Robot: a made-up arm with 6 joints. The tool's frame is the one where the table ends. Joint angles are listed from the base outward.
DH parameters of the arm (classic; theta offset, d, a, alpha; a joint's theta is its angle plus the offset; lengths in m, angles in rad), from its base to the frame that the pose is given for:
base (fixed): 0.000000 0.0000 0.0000 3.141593
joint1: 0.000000 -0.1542 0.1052 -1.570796
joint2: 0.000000 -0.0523 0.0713 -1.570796
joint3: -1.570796 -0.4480 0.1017 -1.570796
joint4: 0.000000 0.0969 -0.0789 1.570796
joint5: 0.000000 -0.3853 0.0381 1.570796
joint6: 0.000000 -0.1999 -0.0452 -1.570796
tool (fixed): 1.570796 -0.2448 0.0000 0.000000
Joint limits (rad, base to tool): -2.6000..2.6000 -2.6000..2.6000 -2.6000..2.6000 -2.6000..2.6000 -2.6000..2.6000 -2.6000..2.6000
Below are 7 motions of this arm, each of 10 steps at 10 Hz.
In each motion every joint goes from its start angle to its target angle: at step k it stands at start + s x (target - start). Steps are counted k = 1, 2, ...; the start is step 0. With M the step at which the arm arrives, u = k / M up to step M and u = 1 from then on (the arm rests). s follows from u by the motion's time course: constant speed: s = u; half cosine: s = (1 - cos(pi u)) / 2; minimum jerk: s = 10 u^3 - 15 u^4 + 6 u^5.
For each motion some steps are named. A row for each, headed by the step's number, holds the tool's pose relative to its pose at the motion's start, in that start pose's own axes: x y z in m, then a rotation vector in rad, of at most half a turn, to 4 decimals.
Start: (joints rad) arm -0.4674 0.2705 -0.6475 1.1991 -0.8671 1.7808
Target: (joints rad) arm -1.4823 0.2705 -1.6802 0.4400 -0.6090 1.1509
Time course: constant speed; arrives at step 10
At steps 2, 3, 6, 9, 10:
2: -0.0020 0.0445 -0.0476 0.0465 -0.0017 -0.0806
3: -0.0048 0.0606 -0.0769 0.0635 -0.0044 -0.1188
6: -0.0192 0.0802 -0.1849 0.0871 -0.0217 -0.2230
9: -0.0398 0.0507 -0.3162 0.0695 -0.0560 -0.3085
10: -0.0474 0.0290 -0.3629 0.0550 -0.0715 -0.3318

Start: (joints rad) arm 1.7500 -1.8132 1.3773 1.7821 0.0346 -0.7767
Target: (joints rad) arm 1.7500 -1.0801 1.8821 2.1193 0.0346 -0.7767
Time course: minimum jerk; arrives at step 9
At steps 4, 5, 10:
4: -0.0639 0.0126 0.0166 -0.1498 0.1252 -0.1629
5: -0.0929 0.0204 0.0285 -0.2315 0.1598 -0.2613
10: -0.1364 0.0378 0.0531 -0.3938 0.1614 -0.4609

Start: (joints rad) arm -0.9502 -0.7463 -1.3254 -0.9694 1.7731 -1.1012
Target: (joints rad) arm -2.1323 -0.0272 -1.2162 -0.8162 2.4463 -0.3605
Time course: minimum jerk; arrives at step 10
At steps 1, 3, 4, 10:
1: 0.0013 -0.0042 0.0075 -0.0188 0.0020 0.0045
3: 0.0224 -0.0641 0.1506 -0.3624 0.0490 0.0838
4: 0.0430 -0.0897 0.3040 -0.7120 0.1193 0.1599
10: 0.2113 0.2301 0.8075 -2.2070 0.7735 0.5521

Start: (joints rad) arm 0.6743 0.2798 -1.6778 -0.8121 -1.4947 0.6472
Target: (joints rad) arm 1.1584 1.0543 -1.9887 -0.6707 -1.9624 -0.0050
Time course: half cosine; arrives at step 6
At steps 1, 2, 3, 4, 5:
1: -0.0650 -0.0168 -0.0026 0.0126 0.0928 -0.0190
2: -0.2405 -0.0609 0.0226 0.0407 0.3389 -0.0939
3: -0.4597 -0.1114 0.1284 0.0592 0.6514 -0.2435
4: -0.6336 -0.1460 0.3019 0.0471 0.9291 -0.4348
5: -0.7227 -0.1614 0.4595 0.0144 1.1067 -0.5917

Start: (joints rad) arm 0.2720 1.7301 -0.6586 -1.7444 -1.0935 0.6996
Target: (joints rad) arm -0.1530 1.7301 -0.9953 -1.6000 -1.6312 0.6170
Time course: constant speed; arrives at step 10
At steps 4, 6, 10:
4: -0.1843 -0.1272 -0.0339 -0.0348 0.2234 0.0782
6: -0.2633 -0.2116 -0.0438 -0.0736 0.3240 0.1115
10: -0.3830 -0.4142 -0.0519 -0.1890 0.4939 0.1644

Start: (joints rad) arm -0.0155 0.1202 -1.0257 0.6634 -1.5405 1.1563
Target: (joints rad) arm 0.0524 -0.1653 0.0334 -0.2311 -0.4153 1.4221
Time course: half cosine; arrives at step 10
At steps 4, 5, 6, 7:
4: 0.2962 -0.1290 0.1379 -0.3961 -0.7270 -0.0699
5: 0.3679 -0.1644 0.2493 -0.5934 -1.0488 -0.0815
6: 0.3959 -0.1737 0.3678 -0.7967 -1.3691 -0.0812
7: 0.3859 -0.1579 0.4653 -0.9807 -1.6578 -0.0707

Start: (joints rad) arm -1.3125 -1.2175 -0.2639 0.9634 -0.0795 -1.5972
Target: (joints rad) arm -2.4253 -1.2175 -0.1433 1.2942 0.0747 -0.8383
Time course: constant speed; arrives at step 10
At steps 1, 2, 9, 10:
1: -0.0128 -0.0152 0.0172 -0.1455 0.0660 -0.0215
2: -0.0263 -0.0292 0.0390 -0.2911 0.1318 -0.0413
9: -0.1044 -0.0307 0.2942 -1.2990 0.6019 -0.1409
10: -0.1085 -0.0107 0.3375 -1.4397 0.6721 -0.1502

